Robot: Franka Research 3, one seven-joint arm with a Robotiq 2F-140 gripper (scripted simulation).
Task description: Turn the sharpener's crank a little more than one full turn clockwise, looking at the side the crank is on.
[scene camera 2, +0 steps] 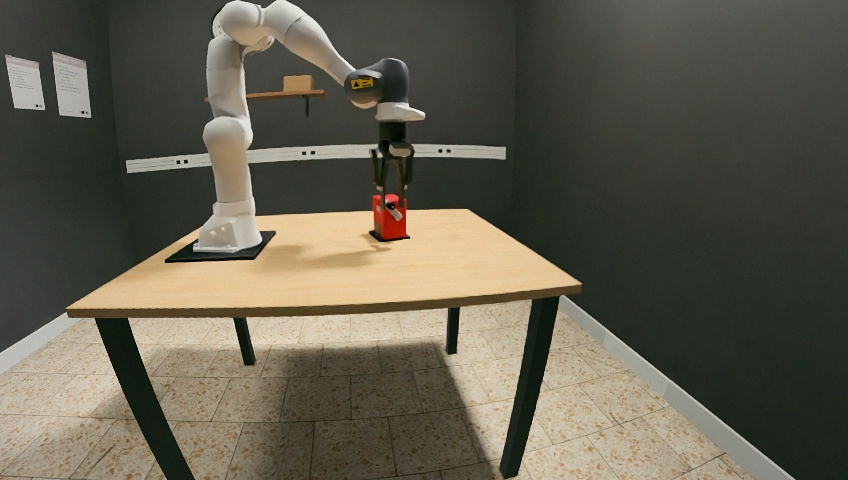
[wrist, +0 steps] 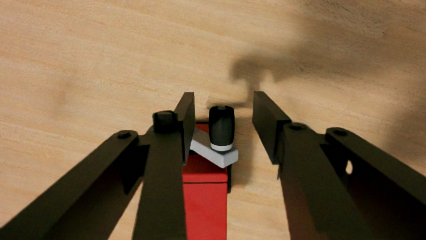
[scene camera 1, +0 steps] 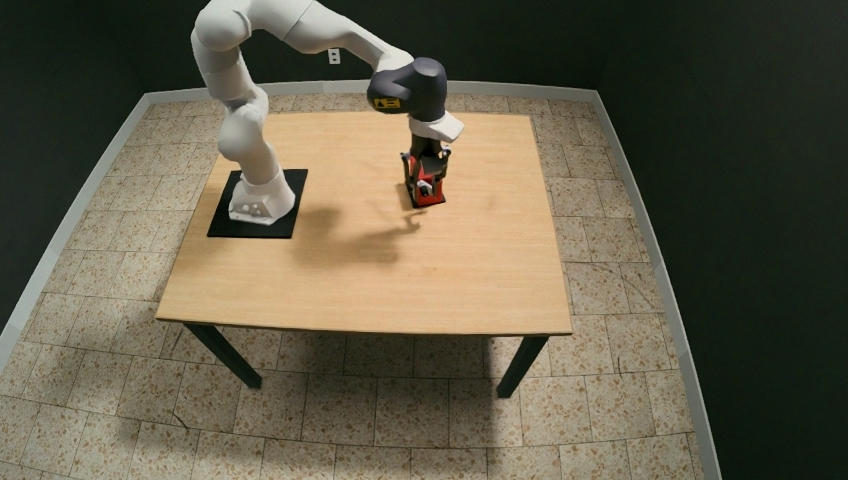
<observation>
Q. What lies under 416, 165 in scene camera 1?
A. The gripper.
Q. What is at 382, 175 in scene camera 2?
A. The gripper.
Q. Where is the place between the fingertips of the gripper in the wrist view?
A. At 223, 107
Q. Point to a crank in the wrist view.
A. At 217, 146
</observation>
